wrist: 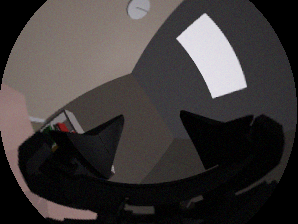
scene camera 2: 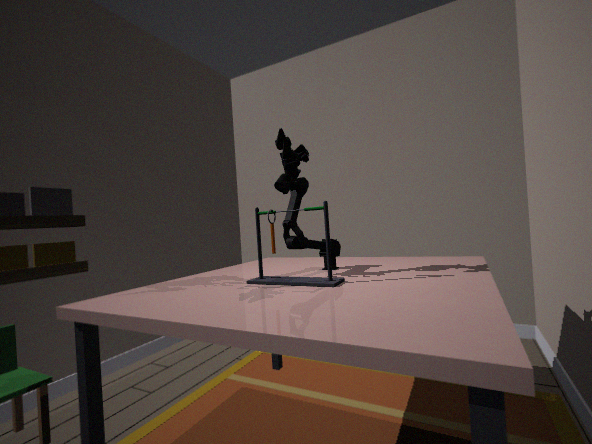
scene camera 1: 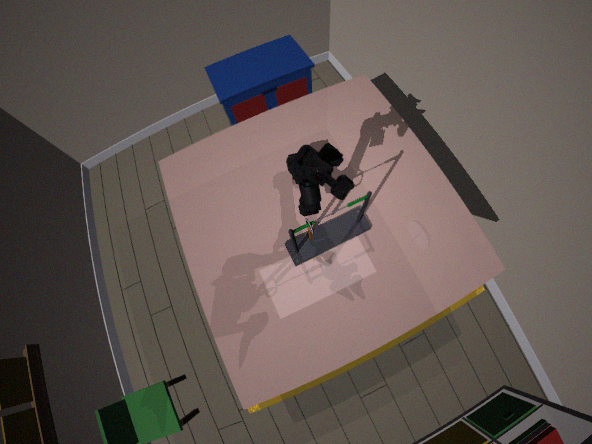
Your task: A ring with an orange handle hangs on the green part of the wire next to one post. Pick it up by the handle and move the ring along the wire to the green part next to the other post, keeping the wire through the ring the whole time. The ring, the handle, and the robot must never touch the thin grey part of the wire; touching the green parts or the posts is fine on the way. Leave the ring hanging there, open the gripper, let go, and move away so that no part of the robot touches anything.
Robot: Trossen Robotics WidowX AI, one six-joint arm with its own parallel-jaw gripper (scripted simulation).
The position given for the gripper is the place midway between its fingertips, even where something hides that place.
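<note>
A dark wire stand can be seen from scene camera 1 (scene camera 1: 335, 232) and from scene camera 2 (scene camera 2: 267, 280). The gripper (scene camera 1: 343, 177), open and holding nothing, appears in the wrist view (wrist: 152, 115) and in scene camera 2 (scene camera 2: 282, 133) as well.
</note>
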